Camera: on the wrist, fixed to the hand. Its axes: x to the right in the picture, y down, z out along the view.
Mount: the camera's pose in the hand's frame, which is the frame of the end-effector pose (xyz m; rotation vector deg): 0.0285 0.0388 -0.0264 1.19 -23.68 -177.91
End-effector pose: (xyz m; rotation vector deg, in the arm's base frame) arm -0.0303 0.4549 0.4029 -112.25 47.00 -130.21
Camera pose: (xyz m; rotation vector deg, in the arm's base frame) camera -0.0727 0.4211 0.4114 46.28 80.87 -8.05
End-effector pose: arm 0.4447 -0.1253 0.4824 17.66 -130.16 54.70
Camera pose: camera 0.4184 -0.0783 0.4932 141.98 11.29 -51.32
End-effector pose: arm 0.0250 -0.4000 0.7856 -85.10 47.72 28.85
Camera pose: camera 0.0095 -0.4290 0.7416 -50.93 -111.50 -83.45
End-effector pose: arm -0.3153 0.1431 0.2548 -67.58 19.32 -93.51
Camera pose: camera -0.3138 0.0943 0.2298 29.69 72.99 59.47
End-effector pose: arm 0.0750 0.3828 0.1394 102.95 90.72 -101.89
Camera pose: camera 0.1123 0.4008 0.1034 82.27 -80.01 22.49
